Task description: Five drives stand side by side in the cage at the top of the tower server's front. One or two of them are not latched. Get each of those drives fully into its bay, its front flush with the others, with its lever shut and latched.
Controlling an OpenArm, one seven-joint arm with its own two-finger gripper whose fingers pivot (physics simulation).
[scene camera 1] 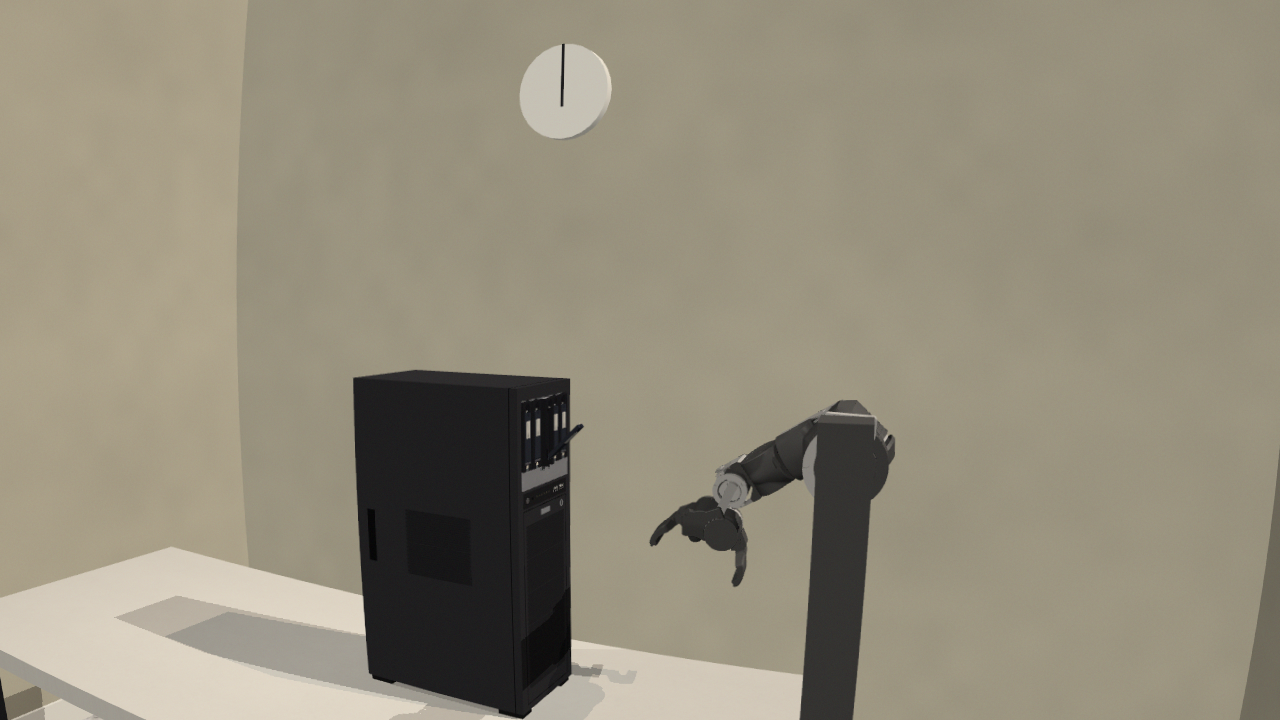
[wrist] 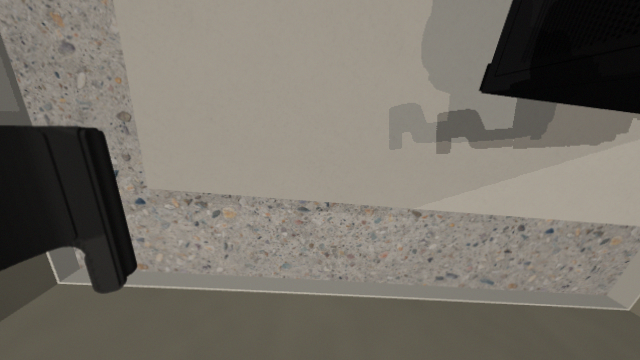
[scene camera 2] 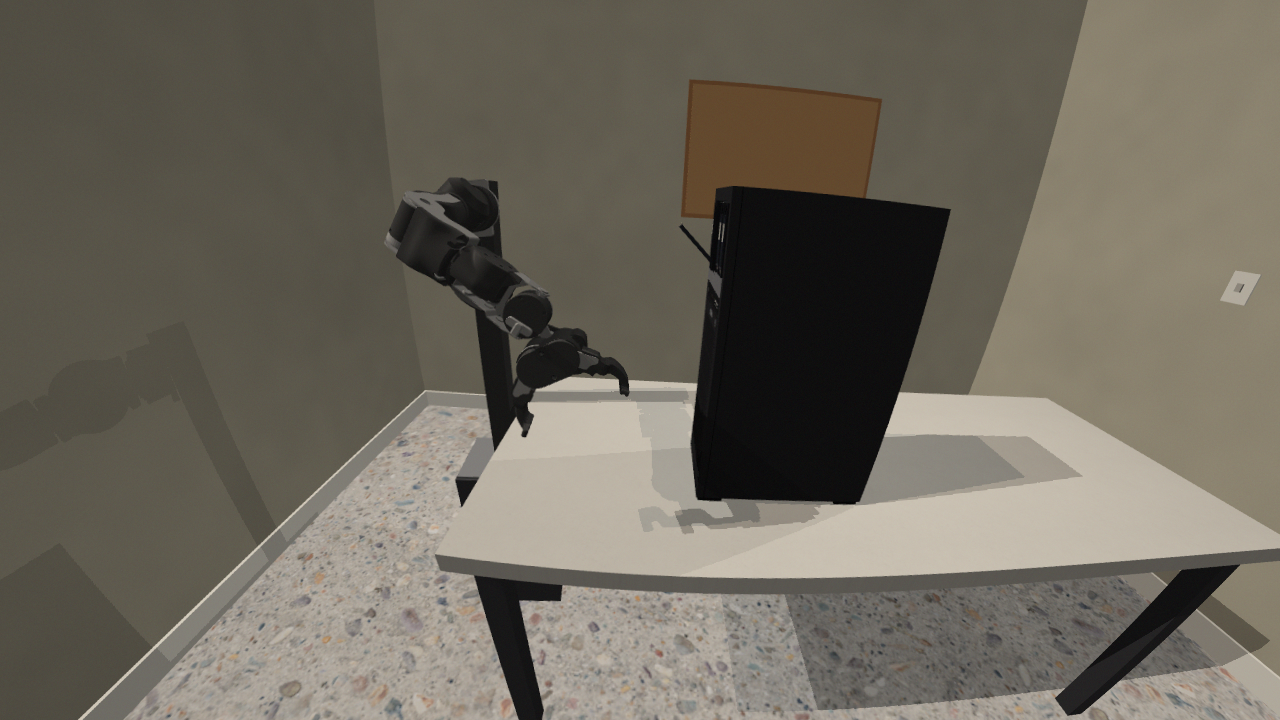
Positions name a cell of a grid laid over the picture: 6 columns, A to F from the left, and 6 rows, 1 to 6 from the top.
I see my gripper (scene camera 2: C4), a drive (scene camera 1: C4), a black tower server (scene camera 1: C5) and a dark post (scene camera 1: D4).
My gripper also shows in scene camera 1 (scene camera 1: D5). The black tower server also shows in the wrist view (wrist: F2) and in scene camera 2 (scene camera 2: D3). The dark post is seen too in scene camera 2 (scene camera 2: C3).
